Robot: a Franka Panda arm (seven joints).
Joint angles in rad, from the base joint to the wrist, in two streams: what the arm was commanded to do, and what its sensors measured. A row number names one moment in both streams.
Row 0, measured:
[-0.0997, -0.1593, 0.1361, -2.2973, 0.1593, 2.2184, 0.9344]
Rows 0 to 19, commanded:
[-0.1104, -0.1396, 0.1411, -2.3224, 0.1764, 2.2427, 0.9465]
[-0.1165, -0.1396, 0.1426, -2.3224, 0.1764, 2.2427, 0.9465]
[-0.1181, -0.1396, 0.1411, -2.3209, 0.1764, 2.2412, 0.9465]
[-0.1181, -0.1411, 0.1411, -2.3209, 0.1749, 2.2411, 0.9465]
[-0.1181, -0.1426, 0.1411, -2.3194, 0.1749, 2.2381, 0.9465]
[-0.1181, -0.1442, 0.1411, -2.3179, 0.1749, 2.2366, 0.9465]
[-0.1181, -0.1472, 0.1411, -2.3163, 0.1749, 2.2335, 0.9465]
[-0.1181, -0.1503, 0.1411, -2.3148, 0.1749, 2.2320, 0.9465]
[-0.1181, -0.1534, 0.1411, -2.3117, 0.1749, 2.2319, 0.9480]
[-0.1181, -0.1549, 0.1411, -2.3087, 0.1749, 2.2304, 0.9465]
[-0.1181, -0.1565, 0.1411, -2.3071, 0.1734, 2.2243, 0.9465]
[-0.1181, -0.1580, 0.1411, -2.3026, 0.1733, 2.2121, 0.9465]
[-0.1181, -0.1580, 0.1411, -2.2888, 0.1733, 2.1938, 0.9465]
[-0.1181, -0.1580, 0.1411, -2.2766, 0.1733, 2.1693, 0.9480]
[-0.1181, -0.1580, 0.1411, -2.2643, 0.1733, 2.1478, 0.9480]
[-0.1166, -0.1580, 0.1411, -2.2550, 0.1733, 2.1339, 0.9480]
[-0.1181, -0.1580, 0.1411, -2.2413, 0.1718, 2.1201, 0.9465]
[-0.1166, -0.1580, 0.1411, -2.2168, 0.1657, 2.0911, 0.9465]
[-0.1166, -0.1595, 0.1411, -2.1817, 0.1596, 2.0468, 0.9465]
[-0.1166, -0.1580, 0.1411, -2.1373, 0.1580, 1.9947, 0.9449]
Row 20, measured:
[-0.1108, -0.1585, 0.1360, -2.2449, 0.1646, 2.1260, 0.9378]
